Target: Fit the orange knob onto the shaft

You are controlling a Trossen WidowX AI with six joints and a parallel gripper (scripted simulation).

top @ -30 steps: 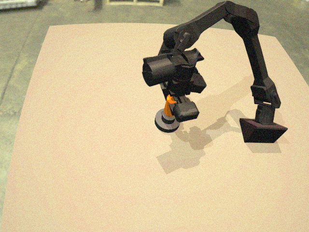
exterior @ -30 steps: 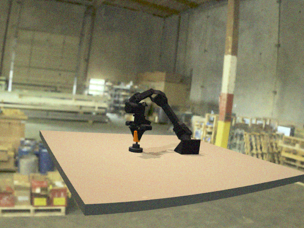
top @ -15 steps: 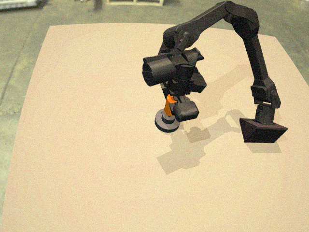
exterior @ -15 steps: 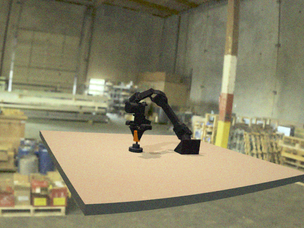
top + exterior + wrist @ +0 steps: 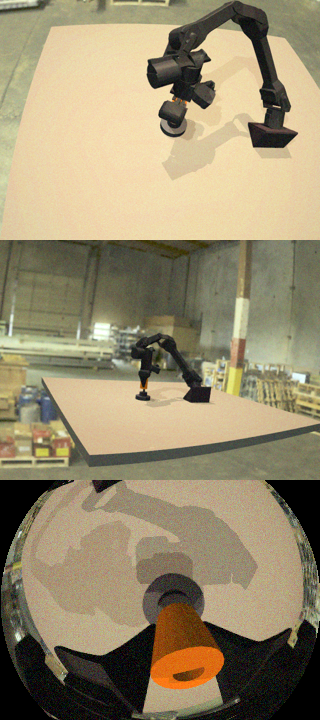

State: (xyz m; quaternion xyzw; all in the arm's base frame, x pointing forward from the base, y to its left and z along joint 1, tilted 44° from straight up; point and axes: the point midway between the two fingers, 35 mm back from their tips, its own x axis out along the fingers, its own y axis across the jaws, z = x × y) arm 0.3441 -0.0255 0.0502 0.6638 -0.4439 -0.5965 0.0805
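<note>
Now: gripper tip 2 cm below the orange knob. From my gripper tip the other things lie so: pedestal: 4 cm below.
</note>
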